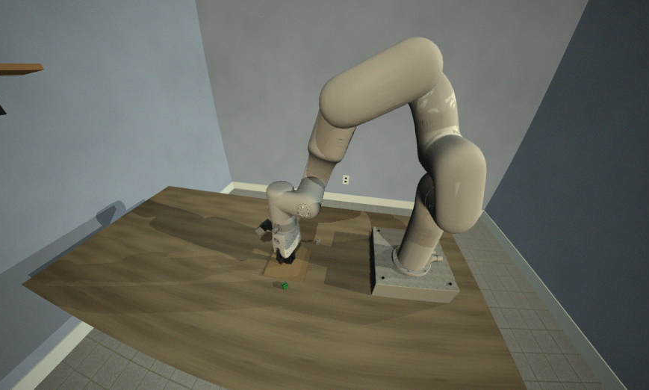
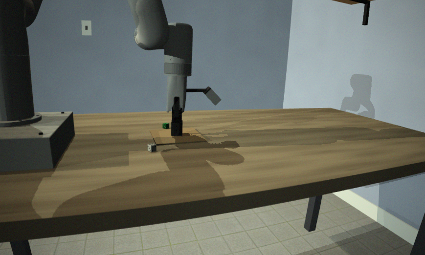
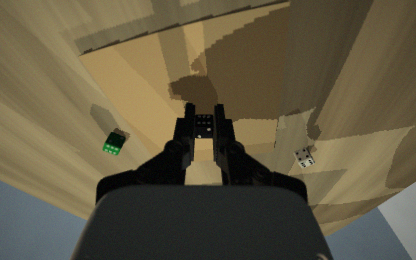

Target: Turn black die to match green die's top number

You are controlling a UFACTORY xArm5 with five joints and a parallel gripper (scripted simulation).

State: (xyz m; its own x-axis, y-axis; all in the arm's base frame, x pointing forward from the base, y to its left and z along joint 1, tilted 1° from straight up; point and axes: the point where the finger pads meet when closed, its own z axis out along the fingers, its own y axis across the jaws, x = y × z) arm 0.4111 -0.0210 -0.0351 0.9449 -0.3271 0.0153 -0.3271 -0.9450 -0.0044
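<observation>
My hand is 1 cm past the black die and 1 cm above it. The rest, counted from my hand: green die: 10 cm to the left, 2 cm below, 1 cm behind; then white die: 10 cm to the right, 9 cm behind, 2 cm below; then tan mat: 2 cm below.
</observation>
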